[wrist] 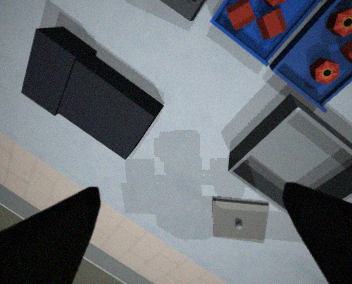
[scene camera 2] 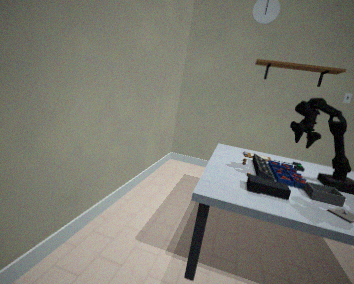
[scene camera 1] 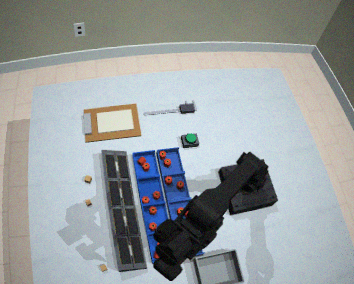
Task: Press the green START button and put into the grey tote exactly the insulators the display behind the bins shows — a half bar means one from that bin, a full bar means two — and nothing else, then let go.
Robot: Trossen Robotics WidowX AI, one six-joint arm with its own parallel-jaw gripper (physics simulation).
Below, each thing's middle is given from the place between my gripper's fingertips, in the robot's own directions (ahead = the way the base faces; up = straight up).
Right now the black box (wrist: 64, 76) is 14 cm ahead of my hand, 15 cm to the left of it and 23 cm below it. The rest, counted from my hand: grey plate (wrist: 253, 215) (21 cm behind, 19 cm to the left, 25 cm below); then clipboard with cream pad (scene camera 1: 113, 122) (15 cm ahead, 64 cm to the right, 25 cm below).
